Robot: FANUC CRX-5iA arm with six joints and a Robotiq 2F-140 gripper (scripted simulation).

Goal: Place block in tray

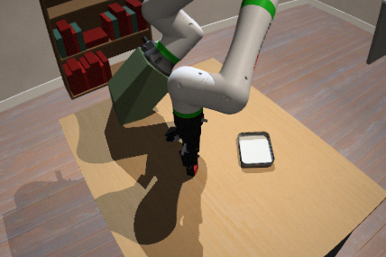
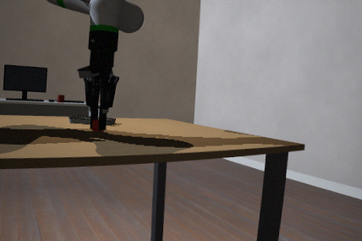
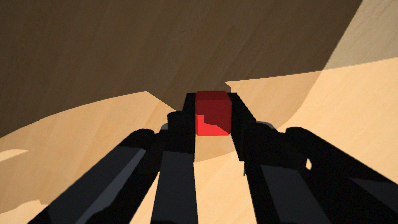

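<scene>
Now: hand 27 cm to the right of the white tray, 3 cm above it and 2 cm short of it. Also, from my hand: red block: 2 cm below.
</scene>
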